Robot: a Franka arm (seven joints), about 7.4 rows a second.
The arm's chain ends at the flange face. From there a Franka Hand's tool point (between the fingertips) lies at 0.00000 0.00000 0.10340 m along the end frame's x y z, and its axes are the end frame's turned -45 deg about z.
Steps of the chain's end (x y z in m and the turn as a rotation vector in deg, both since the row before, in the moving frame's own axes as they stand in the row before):
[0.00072, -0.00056, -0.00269, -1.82, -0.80, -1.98]
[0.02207, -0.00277, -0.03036, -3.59, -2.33, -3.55]
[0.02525, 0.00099, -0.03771, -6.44, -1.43, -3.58]
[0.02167, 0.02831, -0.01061, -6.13, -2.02, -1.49]
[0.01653, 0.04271, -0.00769, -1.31, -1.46, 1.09]
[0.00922, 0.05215, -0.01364, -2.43, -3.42, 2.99]
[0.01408, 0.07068, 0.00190, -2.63, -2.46, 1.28]
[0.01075, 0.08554, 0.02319, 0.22, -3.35, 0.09]
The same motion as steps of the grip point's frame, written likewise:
[-0.00241, 0.00147, -0.00275, -0.72, -1.85, -1.98]
[0.01007, 0.01549, -0.03065, -0.89, -4.19, -3.55]
[0.00734, 0.02524, -0.03839, -3.54, -5.56, -3.58]
[-0.01500, 0.04071, -0.01127, -2.91, -5.76, -1.49]
[-0.02204, 0.04166, -0.00775, 0.11, -1.96, 1.09]
[-0.03778, 0.04194, -0.01392, 0.70, -4.14, 2.99]
[-0.04652, 0.06008, 0.00170, -0.12, -3.60, 1.28]
[-0.05687, 0.06353, 0.02301, 2.52, -2.21, 0.09]

